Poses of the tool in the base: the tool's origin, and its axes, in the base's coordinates. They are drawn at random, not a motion.
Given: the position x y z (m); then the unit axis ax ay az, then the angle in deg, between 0 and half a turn.
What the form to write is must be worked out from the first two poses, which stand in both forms.
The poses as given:
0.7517 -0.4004 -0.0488 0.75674 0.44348 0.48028 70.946
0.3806 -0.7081 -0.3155 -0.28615 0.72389 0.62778 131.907
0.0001 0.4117 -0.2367 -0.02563 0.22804 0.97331 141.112
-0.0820 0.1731 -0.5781 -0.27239 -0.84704 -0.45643 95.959
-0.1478 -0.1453 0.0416 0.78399 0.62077 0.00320 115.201
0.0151 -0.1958 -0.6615 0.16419 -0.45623 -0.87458 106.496
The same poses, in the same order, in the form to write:
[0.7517 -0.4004 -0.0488], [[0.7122 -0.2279 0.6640], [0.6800 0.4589 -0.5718], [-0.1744 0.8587 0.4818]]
[0.3806 -0.7081 -0.3155], [[-0.5314 -0.8127 0.2391], [0.1217 0.2061 0.9709], [-0.8384 0.5450 -0.0106]]
[0.0001 0.4117 -0.2367], [[-0.7772 -0.6214 0.0988], [0.6007 -0.6859 0.4108], [-0.1875 0.3786 0.9064]]
[-0.0820 0.1731 -0.5781], [[-0.0219 0.7086 -0.7052], [-0.1993 0.6881 0.6977], [0.9797 0.1558 0.1261]]
[-0.1478 -0.1453 0.0416], [[0.4506 0.6910 0.5653], [0.6968 0.1236 -0.7065], [-0.5581 0.7122 -0.4258]]
[0.0151 -0.1958 -0.6615], [[-0.2493 0.7424 -0.6218], [-0.9348 -0.0167 0.3549], [0.2531 0.6697 0.6981]]

